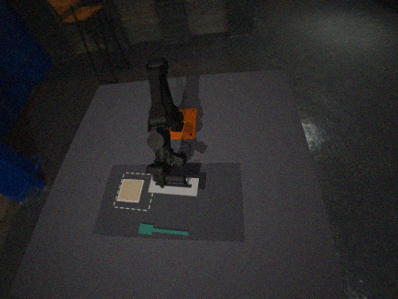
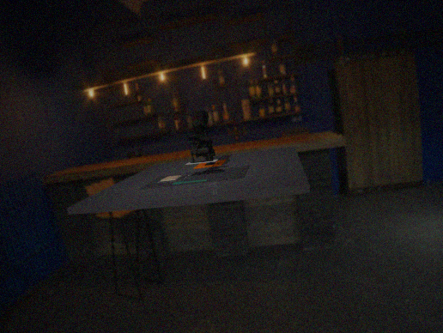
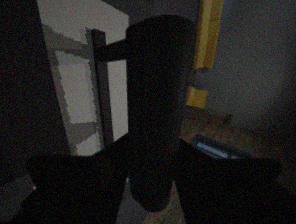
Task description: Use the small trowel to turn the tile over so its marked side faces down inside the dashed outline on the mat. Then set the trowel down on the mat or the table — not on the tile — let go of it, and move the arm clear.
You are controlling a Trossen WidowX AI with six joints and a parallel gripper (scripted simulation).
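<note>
My gripper tip is 30 mm past the trowel and 10 mm above it. The rest, counted from my gripper tip: pale tile: 210 mm to the right, 130 mm below, 10 mm ahead; dark mat: 150 mm below, 20 mm to the right; flat teal trowel-shaped piece: 150 mm ahead, 130 mm below, 20 mm to the right.
</note>
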